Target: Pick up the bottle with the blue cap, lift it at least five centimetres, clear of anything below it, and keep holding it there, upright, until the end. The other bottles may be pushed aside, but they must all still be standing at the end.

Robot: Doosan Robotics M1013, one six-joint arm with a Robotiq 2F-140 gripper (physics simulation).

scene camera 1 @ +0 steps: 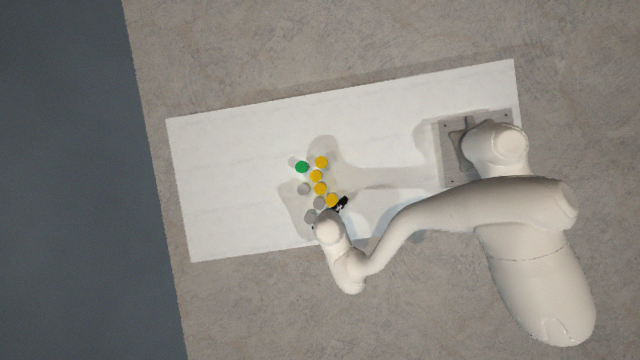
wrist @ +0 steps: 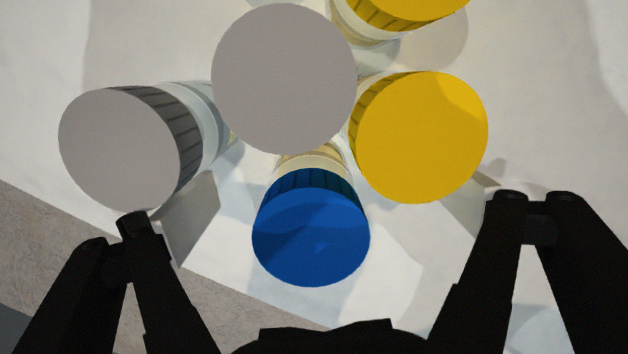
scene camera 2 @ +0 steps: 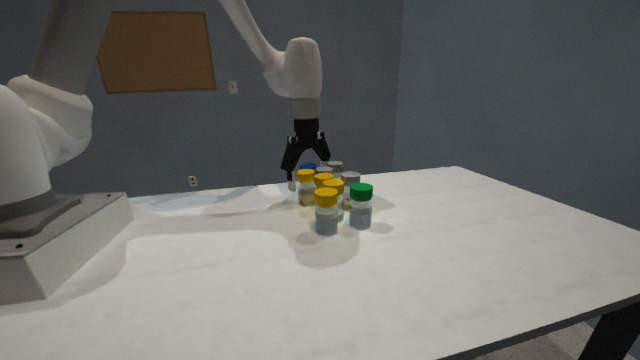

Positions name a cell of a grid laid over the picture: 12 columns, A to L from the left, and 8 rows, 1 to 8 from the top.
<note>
In view: my gripper (scene camera 2: F5), a yellow-capped bottle (wrist: H4), a blue-capped bottle (wrist: F6), a grey-capped bottle (wrist: C4) and a grey-capped bottle (wrist: F2).
My gripper also shows in the wrist view (wrist: G5).
</note>
